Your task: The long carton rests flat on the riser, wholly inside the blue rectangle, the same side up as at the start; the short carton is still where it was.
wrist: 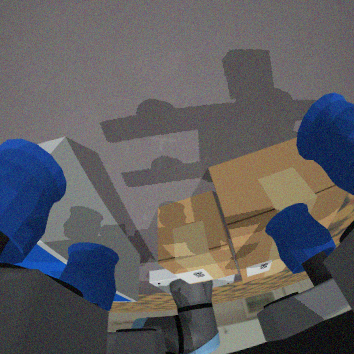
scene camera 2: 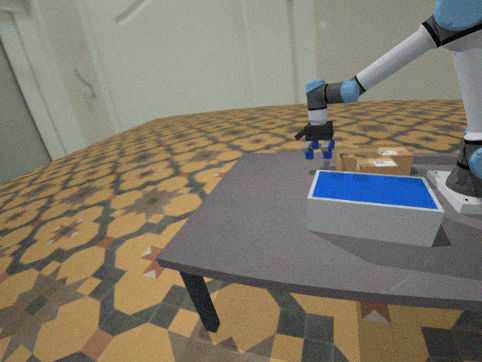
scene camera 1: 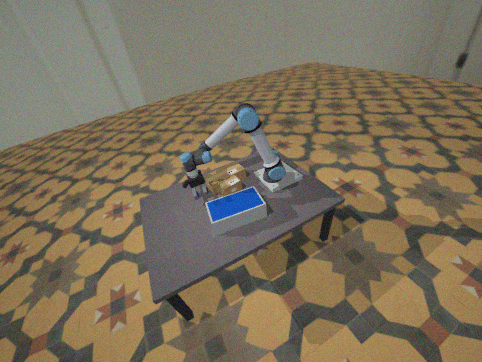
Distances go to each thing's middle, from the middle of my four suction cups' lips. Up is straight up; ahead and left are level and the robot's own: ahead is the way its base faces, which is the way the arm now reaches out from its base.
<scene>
I see my suction cup 190 mm past the riser with blue rectangle (scene camera 2: 403,209), 240 mm to the right of it and 90 mm above it.
</scene>
